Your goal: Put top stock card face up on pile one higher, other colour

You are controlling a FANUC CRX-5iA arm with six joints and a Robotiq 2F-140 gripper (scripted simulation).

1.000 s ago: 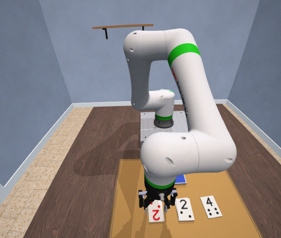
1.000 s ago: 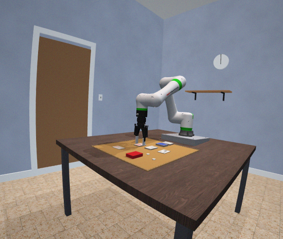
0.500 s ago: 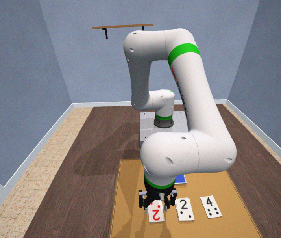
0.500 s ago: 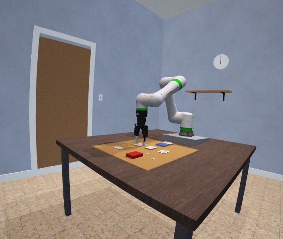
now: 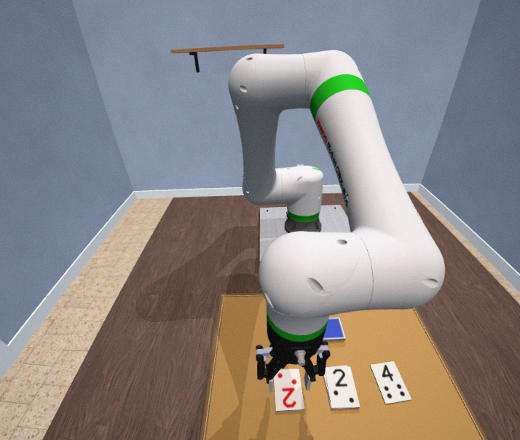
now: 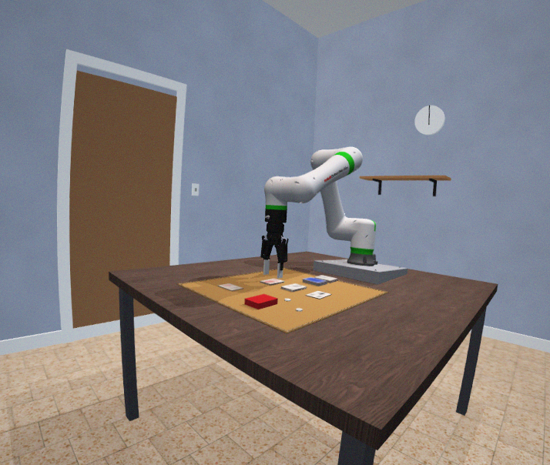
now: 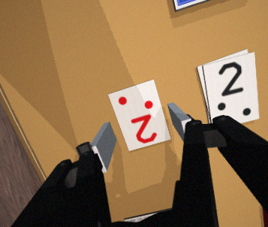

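Now: the card 5 cm below my hand. Round my hand: tan card cloth (4 cm ahead, 11 cm to the left, 7 cm below); then red box (25 cm ahead, 19 cm to the left, 5 cm below).
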